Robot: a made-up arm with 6 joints.
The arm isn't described. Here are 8 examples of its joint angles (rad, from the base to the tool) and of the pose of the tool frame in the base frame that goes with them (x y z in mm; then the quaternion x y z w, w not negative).
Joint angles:
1: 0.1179 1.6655 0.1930 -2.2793 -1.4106 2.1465
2: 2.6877 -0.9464 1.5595 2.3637 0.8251 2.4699
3: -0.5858 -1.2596 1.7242 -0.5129 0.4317 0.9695
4: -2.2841 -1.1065 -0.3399 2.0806 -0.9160 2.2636
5: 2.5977 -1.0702 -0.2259 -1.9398 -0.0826 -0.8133
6: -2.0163 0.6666 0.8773 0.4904 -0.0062 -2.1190
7: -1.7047 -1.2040 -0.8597 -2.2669 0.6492 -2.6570
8: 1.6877 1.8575 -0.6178 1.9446 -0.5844 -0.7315
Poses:
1: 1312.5 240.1 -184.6 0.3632 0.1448 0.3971 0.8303
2: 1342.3 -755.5 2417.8 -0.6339 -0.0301 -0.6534 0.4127
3: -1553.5 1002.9 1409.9 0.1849 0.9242 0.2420 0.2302
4: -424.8 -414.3 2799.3 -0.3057 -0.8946 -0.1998 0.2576
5: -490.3 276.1 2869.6 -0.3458 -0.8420 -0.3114 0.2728
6: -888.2 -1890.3 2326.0 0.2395 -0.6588 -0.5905 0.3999
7: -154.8 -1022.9 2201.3 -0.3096 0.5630 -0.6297 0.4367
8: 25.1 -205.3 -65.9 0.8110 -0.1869 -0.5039 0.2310
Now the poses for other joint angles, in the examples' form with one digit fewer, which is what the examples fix.
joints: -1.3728 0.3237 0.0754 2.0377 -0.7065 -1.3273
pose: 383 -1972 1785 -0.325 0.295 -0.737 0.514
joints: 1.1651 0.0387 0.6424 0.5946 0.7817 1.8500
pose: 434 1237 2995 -0.486 -0.751 -0.275 0.352
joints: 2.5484 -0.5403 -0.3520 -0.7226 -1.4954 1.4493
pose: -1161 630 2255 0.245 0.240 -0.852 0.397
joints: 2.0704 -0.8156 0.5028 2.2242 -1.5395 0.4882
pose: 133 -95 3212 -0.403 -0.129 -0.046 0.905
